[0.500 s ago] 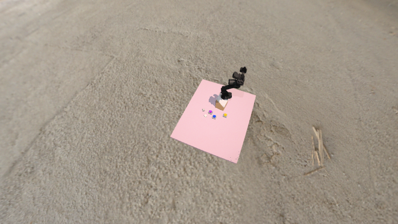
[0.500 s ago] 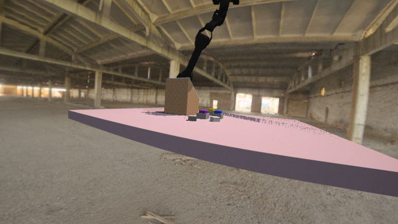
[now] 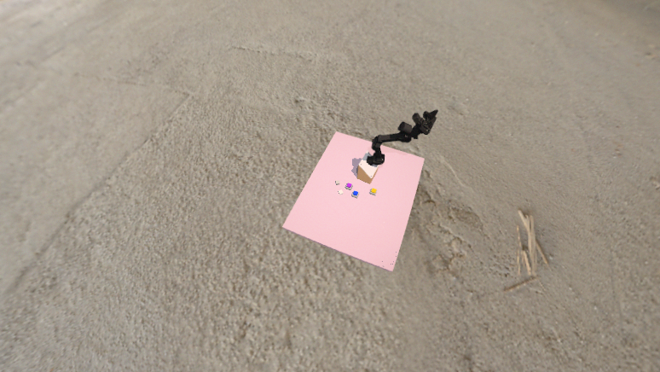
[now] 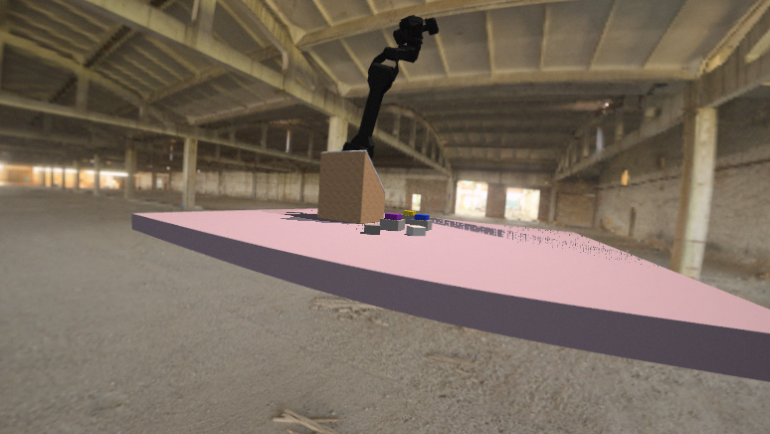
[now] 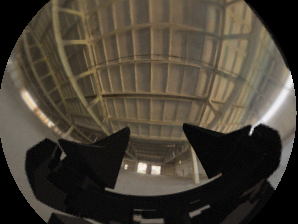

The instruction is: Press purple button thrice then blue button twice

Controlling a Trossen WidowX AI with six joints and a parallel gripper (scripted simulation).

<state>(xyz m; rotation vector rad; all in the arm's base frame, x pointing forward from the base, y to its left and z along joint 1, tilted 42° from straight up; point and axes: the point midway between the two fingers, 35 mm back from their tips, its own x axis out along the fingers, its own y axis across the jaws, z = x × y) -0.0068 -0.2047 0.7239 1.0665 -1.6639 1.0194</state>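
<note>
My gripper tip is 830 mm above the purple button, 460 mm to the left of it and 100 mm short of it. From my gripper tip the other things lie so: pale block (850 mm below, 510 mm to the right, 170 mm ahead); then yellow button (830 mm below, 250 mm to the right, 90 mm ahead); then blue button (830 mm below, 380 mm to the right, 150 mm ahead).
</note>
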